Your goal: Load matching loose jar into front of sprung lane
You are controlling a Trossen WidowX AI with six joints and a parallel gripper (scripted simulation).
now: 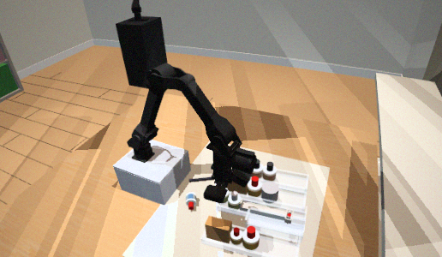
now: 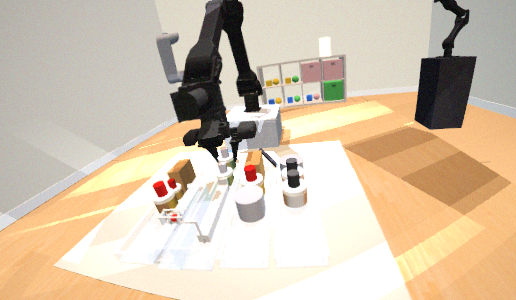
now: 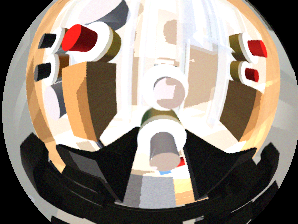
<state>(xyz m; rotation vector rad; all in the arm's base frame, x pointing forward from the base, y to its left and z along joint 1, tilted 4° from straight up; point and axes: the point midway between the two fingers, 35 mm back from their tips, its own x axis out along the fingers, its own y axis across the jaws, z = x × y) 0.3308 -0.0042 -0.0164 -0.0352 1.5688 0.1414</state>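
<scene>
The thin black bar lies 11 cm behind my gripper tip, 9 cm to the left of it and 5 cm below it. Round my gripper tip: clear sprung lane 17 cm ahead, 3 cm below; then red mark 23 cm ahead, 1 cm to the right, 2 cm above.
</scene>
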